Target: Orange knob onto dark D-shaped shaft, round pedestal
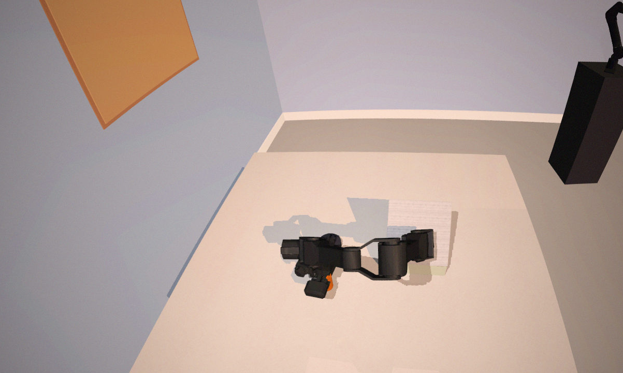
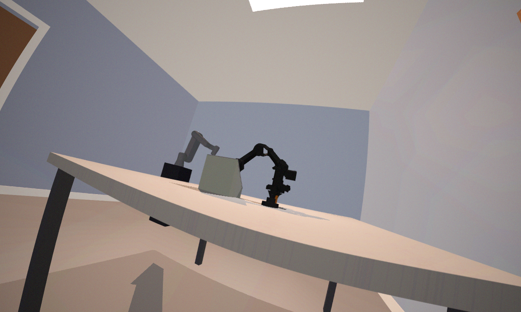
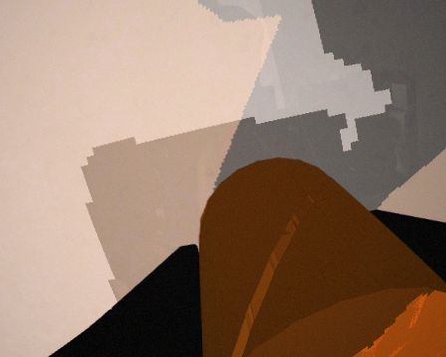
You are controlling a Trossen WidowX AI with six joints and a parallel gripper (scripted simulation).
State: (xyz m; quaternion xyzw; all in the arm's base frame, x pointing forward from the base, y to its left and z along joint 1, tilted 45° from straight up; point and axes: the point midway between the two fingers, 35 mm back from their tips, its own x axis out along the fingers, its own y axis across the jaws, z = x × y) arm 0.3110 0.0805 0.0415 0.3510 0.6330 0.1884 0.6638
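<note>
Right now my gripper tip is 17 cm to the left of the pedestal and 2 cm below it. Round my gripper tip: orange knob (2 cm above).
</note>
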